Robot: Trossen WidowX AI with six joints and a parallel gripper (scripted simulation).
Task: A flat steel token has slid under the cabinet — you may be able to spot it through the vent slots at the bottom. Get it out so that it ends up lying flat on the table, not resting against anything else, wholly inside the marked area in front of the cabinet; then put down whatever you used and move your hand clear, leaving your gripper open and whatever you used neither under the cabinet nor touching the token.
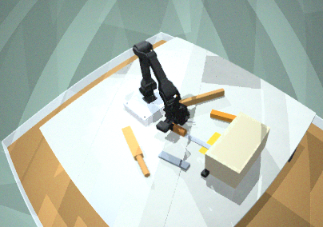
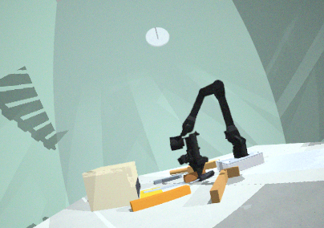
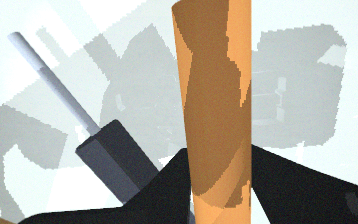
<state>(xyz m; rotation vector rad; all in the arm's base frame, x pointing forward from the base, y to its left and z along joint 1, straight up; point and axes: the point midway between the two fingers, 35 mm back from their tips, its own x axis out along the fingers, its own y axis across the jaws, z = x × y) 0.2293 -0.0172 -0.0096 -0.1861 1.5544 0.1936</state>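
My gripper tip is 160 mm short of the grey flat bar and 130 mm to the left of it. The rest, counted from my gripper tip: orange paddle: 240 mm to the right, 20 mm ahead, 10 mm above; then orange bar: 260 mm to the left, 160 mm ahead, 10 mm above.
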